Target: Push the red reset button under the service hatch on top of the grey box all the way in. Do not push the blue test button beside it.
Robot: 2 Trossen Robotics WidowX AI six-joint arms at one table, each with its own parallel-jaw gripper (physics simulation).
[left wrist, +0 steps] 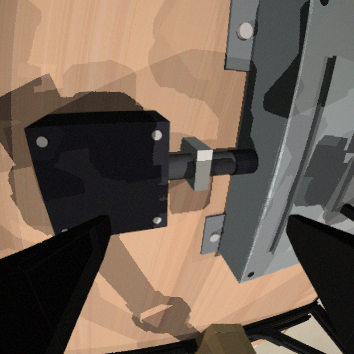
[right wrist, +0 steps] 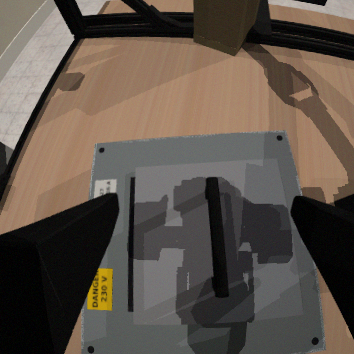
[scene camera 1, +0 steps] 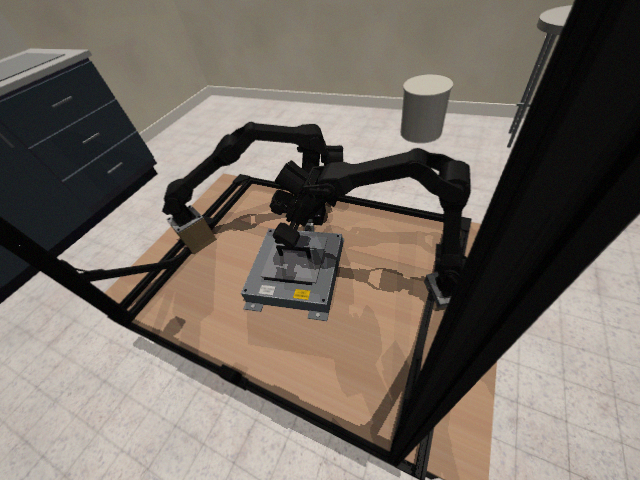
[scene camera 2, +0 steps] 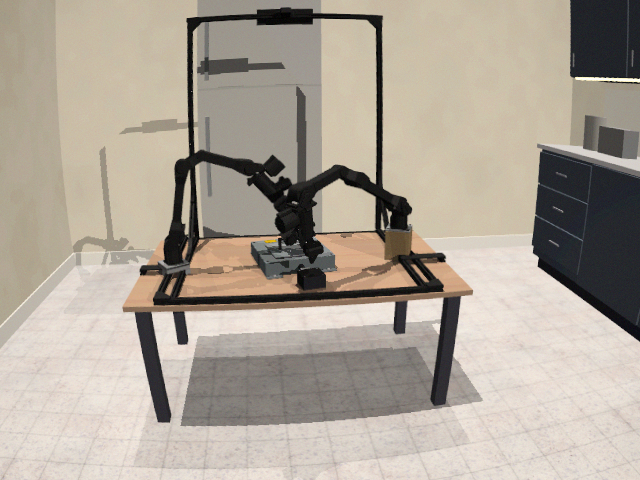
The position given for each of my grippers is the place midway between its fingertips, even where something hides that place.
Observation:
I see my left gripper (scene camera 2: 307,255), my right gripper (scene camera 1: 281,231), a service hatch (left wrist: 316,196) and a grey box (scene camera 1: 316,298).
My left gripper shows as well in the left wrist view (left wrist: 199,223). My right gripper is seen too in the right wrist view (right wrist: 206,203). The grey box also shows in the left wrist view (left wrist: 117,163) and in scene camera 2 (scene camera 2: 309,276).

